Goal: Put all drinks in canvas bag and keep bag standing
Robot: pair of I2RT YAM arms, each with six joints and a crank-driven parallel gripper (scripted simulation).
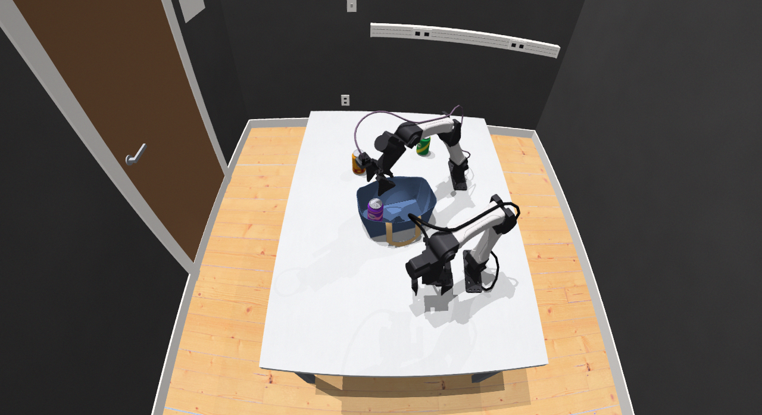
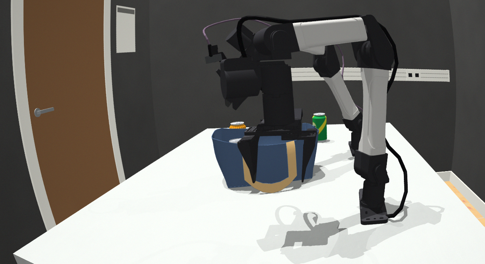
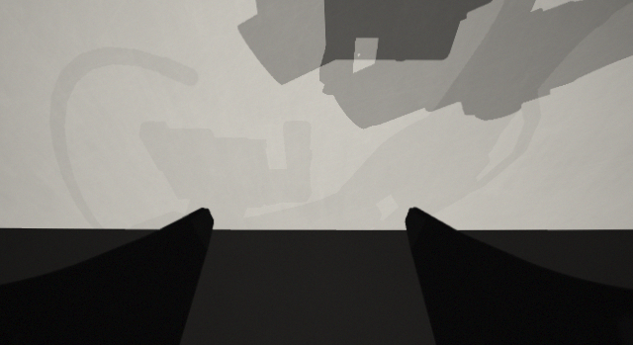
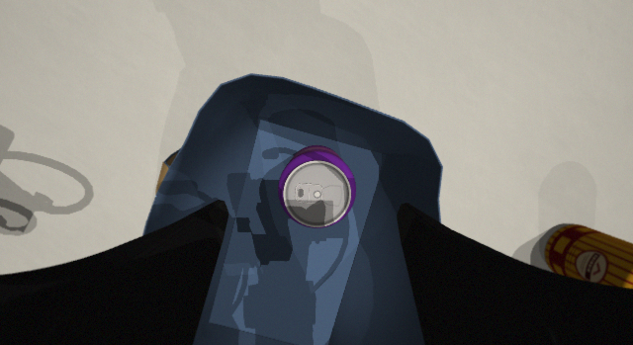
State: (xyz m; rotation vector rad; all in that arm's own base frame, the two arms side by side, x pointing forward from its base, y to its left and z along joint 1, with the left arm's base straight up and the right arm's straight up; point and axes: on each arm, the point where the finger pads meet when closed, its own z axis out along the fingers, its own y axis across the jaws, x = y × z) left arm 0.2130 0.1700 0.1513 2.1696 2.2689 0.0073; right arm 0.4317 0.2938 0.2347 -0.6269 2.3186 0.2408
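Now: right hand 80 mm short of the orange can, 310 mm to the left of it and 170 mm above it. Also, from my right hand: purple can 10 mm behind, 10 mm to the right, 170 mm below; green can 250 mm behind, 470 mm to the right, 170 mm below.
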